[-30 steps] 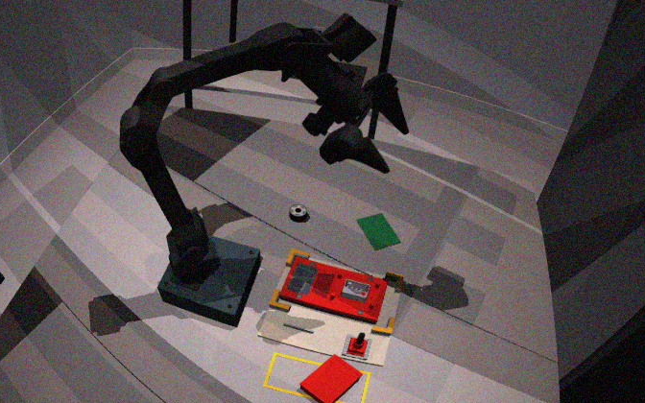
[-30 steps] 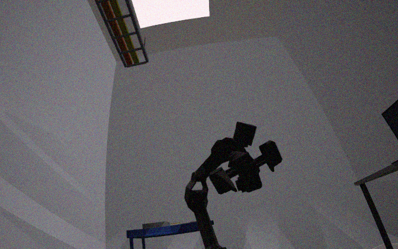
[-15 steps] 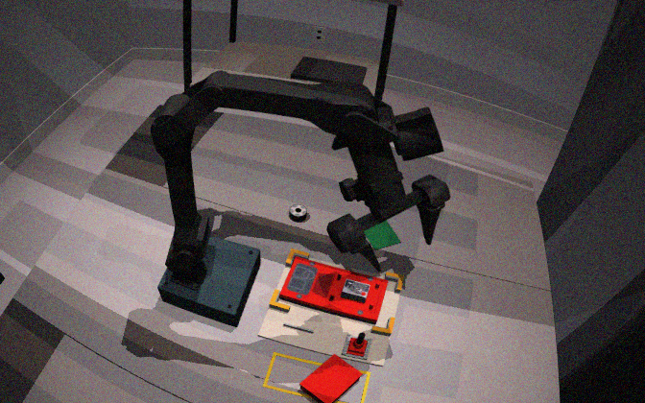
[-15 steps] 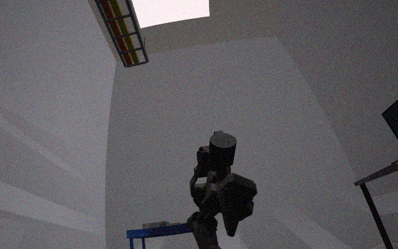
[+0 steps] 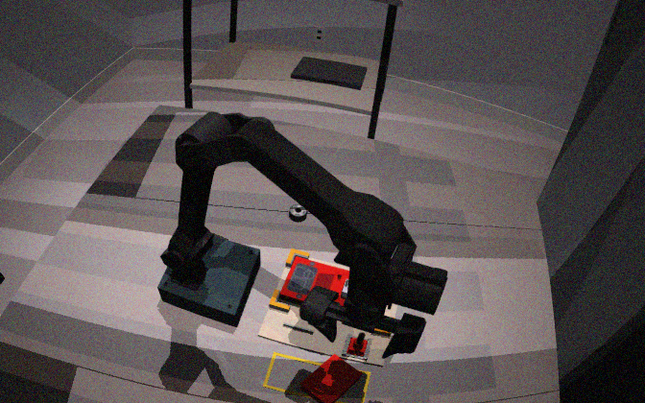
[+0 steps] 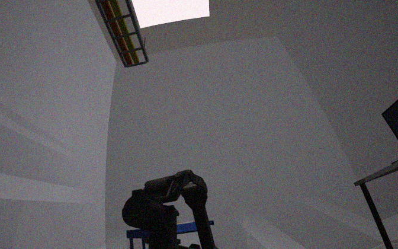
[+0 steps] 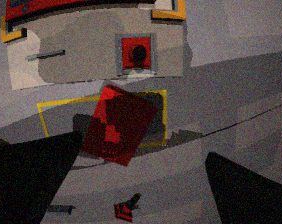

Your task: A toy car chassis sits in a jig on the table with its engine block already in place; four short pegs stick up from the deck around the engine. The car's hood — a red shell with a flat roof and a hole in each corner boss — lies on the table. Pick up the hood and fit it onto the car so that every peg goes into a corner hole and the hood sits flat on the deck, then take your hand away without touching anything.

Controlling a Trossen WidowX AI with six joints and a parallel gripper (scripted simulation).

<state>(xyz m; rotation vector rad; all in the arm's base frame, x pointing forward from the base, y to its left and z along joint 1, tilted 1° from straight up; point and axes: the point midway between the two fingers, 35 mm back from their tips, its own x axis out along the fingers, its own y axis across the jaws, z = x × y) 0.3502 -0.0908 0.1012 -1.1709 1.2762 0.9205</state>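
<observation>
The red hood is 10 cm below my gripper tip, 3 cm to the right of it and 3 cm behind it. Also, from my gripper tip: green patch (39 cm to the left, 11 cm below, 1 cm behind).
</observation>
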